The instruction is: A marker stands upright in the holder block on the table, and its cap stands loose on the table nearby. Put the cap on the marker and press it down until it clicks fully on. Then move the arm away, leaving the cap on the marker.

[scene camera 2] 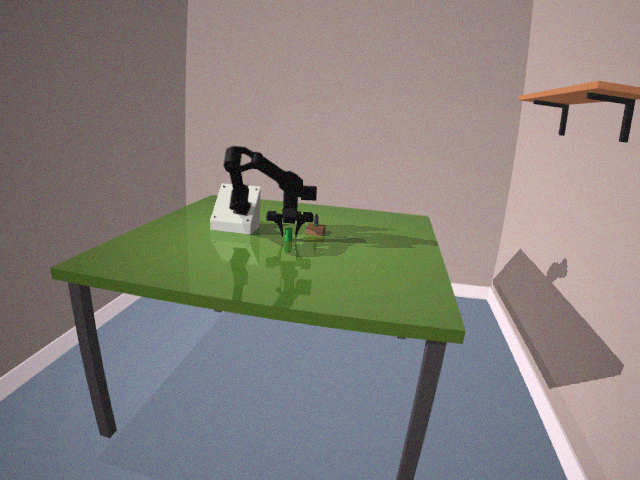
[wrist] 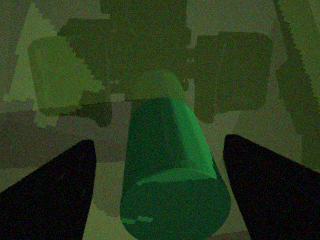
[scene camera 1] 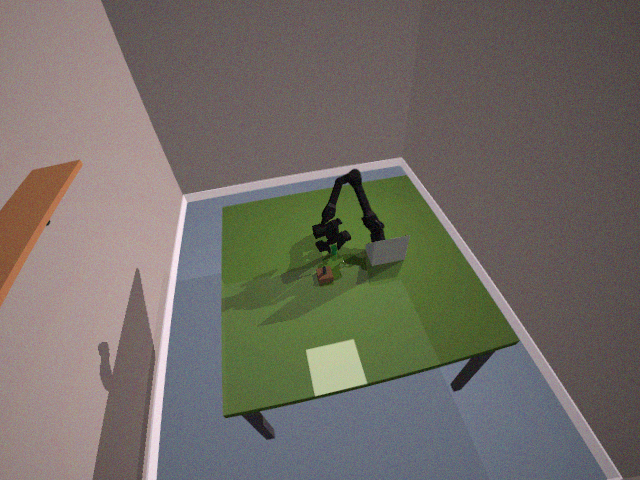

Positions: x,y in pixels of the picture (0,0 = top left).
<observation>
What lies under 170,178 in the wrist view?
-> A green cap.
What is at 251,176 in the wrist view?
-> The gripper.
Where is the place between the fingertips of the gripper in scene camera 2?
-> At 289,236
</observation>
